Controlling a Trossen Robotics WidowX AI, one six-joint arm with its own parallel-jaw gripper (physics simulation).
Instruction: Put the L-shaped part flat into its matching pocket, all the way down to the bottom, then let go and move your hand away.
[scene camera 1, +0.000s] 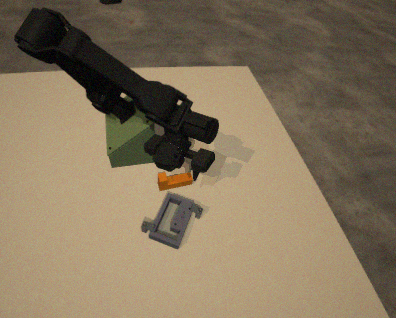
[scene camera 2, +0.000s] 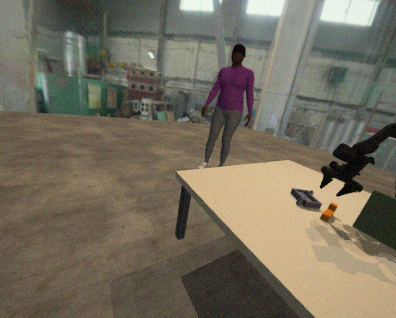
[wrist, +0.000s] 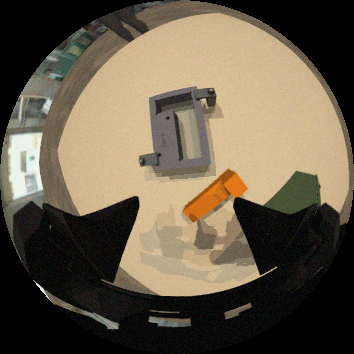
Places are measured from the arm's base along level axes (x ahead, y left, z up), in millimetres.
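Where they show: gripper, between the fingertips: (scene camera 1: 180, 174) (scene camera 2: 328, 192) (wrist: 188, 202); arm's base, origin of its link: (scene camera 1: 127, 112).
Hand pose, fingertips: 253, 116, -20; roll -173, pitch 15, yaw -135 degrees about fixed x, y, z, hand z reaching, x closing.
Things, the pixels of their top centre, and the offset from my fingertips, as dx, dy, dz. "pt": a spot on its surface instead.
- frame, centre of its top: (wrist: 174, 122) (scene camera 1: 173, 216) (scene camera 2: 307, 193) +90, -39, -71
- table's edge, a spot on its surface: (scene camera 1: 315, 185) pt +81, +508, -119
The orange L-shaped part (scene camera 1: 175, 182) (scene camera 2: 328, 214) (wrist: 207, 200) lies on the table beside the grey pocket frame, apart from it. The frame (scene camera 1: 183, 215) (scene camera 2: 309, 203) (wrist: 167, 145) lies flat, with a raised inner block and two side tabs; its pocket holds no part. My gripper (scene camera 1: 182, 172) (scene camera 2: 331, 190) (wrist: 188, 202) is open and empty, above the table near the orange part. In the wrist view the part shows between and slightly ahead of the fingertips, slanted, its thick end toward the right finger. In scene camera 1 one fingertip is hidden.
A green wedge-like block (scene camera 1: 131, 150) (scene camera 2: 380, 220) (wrist: 297, 192) stands beside the orange part, partly under the arm in scene camera 1. The table's edge (scene camera 1: 315, 185) (scene camera 2: 225, 232) runs past the workspace. A person (scene camera 2: 234, 90) stands beyond the table.
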